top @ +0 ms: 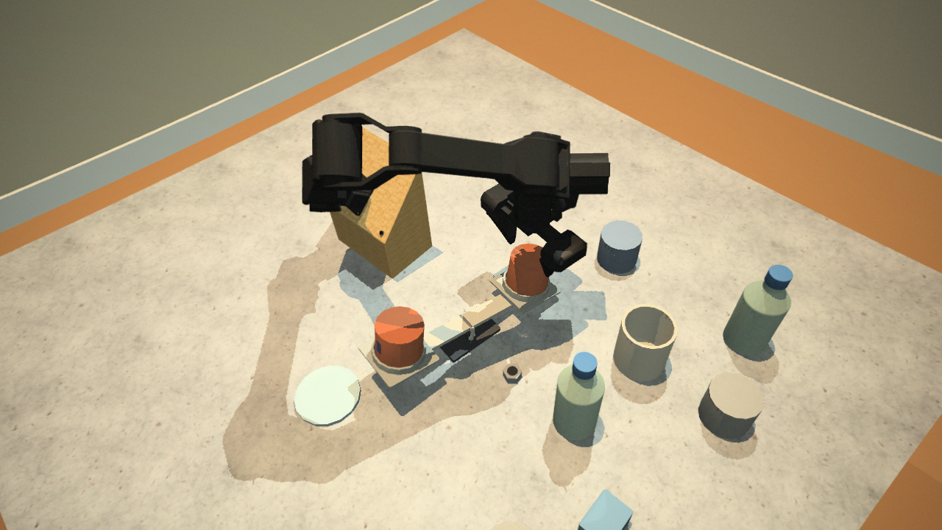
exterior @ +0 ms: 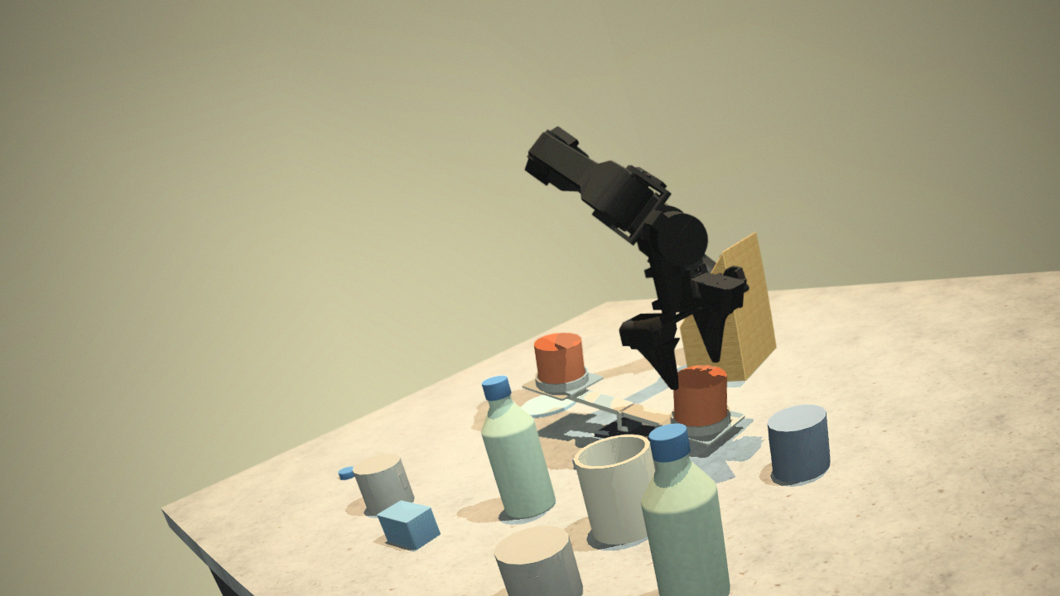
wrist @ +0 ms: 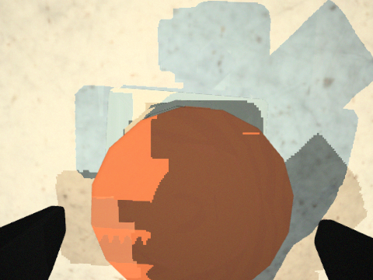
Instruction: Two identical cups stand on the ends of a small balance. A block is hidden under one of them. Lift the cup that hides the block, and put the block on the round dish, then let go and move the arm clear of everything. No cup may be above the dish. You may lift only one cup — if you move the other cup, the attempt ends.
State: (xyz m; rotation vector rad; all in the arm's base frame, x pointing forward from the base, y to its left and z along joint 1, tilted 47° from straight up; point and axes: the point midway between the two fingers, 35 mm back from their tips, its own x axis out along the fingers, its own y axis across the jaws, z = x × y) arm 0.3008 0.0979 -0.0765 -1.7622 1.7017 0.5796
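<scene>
Now: the pale green block 50 mm below my gripper tip. The rest, counted from my gripper tip: beige cup: 220 mm ahead, 30 mm to the left, 50 mm below; nut: 90 mm ahead, 140 mm to the right, 80 mm below; blue-grey cylinder: 70 mm ahead, 150 mm to the left, 60 mm below.
</scene>
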